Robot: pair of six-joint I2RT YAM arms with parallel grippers.
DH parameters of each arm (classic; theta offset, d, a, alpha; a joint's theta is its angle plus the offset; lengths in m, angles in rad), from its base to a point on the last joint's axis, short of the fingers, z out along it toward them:
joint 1: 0 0.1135 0.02 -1.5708
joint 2: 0 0 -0.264 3.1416
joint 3: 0.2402 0 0.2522 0
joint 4: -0.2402 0 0.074 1.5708
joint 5: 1.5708 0 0 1.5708
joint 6: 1.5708 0.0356 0 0
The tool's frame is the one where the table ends.
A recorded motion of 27 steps. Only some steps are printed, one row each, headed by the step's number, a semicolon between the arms.
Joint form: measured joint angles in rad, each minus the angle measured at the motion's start. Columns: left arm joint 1, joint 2, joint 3, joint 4, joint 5, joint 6; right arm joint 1, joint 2, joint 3, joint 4, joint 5, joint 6.
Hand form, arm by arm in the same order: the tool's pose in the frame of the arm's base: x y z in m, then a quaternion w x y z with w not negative. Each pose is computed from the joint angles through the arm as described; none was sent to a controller.
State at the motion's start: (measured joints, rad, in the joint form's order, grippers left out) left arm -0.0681 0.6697 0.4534 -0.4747 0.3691 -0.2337; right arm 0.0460 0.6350 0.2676 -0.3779 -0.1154 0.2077
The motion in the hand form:
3: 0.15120 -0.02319 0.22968 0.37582 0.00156 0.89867 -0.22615; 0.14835 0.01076 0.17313 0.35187 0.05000 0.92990 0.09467
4: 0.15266 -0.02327 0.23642 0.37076 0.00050 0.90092 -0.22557; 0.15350 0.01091 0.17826 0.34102 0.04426 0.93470 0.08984
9: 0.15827 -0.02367 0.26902 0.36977 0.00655 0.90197 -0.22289; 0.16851 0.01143 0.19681 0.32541 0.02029 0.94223 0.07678
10: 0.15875 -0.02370 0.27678 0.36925 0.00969 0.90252 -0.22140; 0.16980 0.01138 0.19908 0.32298 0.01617 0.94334 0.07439
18: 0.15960 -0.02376 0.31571 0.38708 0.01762 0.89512 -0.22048; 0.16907 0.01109 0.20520 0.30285 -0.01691 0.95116 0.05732
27: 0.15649 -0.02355 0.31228 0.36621 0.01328 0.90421 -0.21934; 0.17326 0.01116 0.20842 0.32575 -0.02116 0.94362 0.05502
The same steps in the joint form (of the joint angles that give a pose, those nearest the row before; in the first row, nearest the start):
3: 0.0000 0.0419 0.0755 -0.0629 0.0000 0.0004; 0.0000 0.1087 0.0836 -0.0610 0.0050 -0.0114
4: 0.0000 0.0568 0.1091 -0.0931 -0.0004 0.0008; 0.0000 0.1488 0.1209 -0.0836 0.0072 -0.0267
9: 0.0000 0.1065 0.2526 -0.1926 0.0000 0.0153; 0.0000 0.2388 0.2319 -0.1434 0.0122 -0.0824
10: 0.0000 0.1163 0.2872 -0.2205 0.0000 0.0229; -0.0004 0.2468 0.2453 -0.1549 0.0133 -0.0923
18: 0.0000 0.1484 0.4425 -0.3063 0.0000 0.0324; 0.0000 0.2598 0.2869 -0.2320 0.0225 -0.1674
27: 0.0000 0.1495 0.4440 -0.3532 0.0000 0.0328; 0.0000 0.2598 0.2872 -0.1847 0.0259 -0.1755

